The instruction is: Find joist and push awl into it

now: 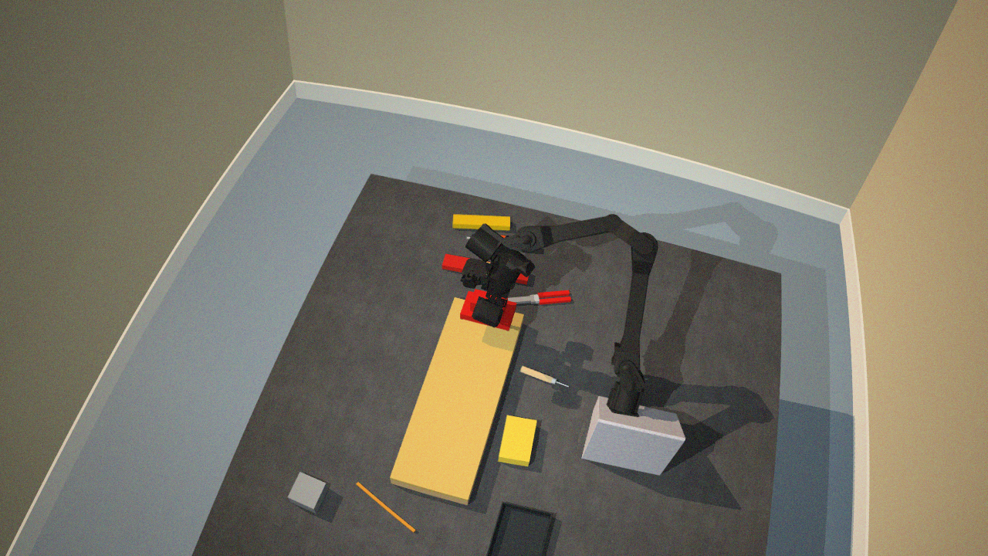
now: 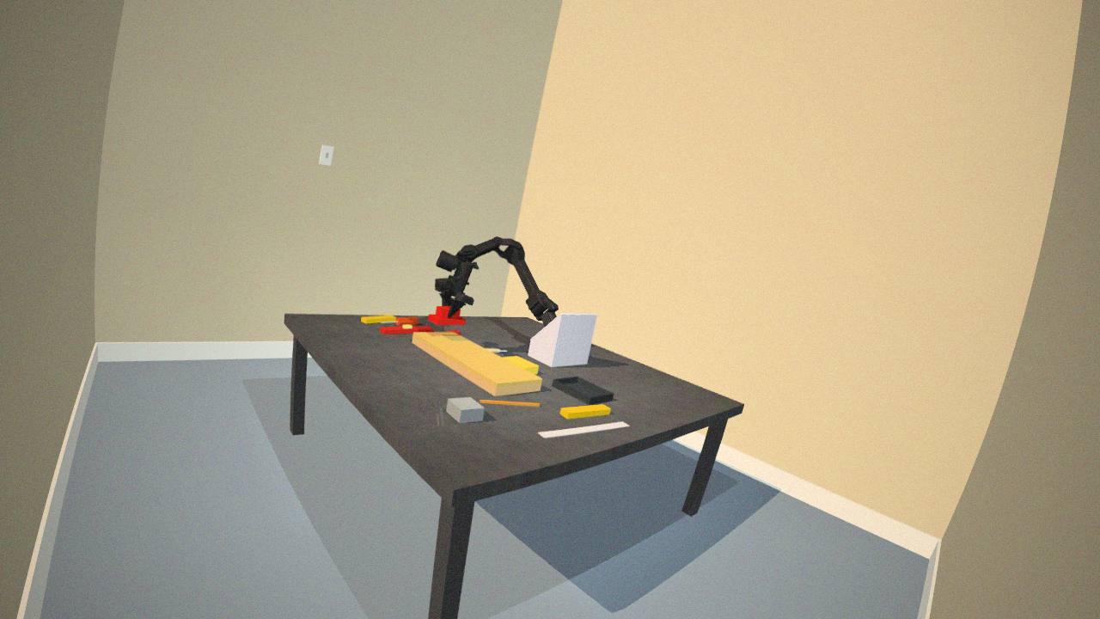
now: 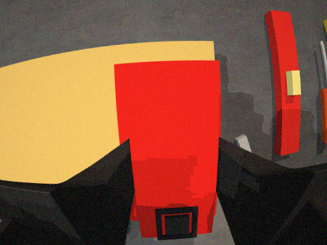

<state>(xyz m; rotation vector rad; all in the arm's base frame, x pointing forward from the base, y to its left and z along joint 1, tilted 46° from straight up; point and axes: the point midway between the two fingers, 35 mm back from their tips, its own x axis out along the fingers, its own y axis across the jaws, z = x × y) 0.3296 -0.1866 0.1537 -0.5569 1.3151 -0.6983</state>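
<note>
Right now the square indicator is 4 cm behind my gripper tip, 3 cm above it and 1 cm to the left of it. Round my gripper tip: red stud finder: 2 cm behind, 2 cm above; awl: 18 cm behind, 11 cm to the left, 11 cm below; red level: 20 cm to the right, 10 cm below, 2 cm ahead.
</note>
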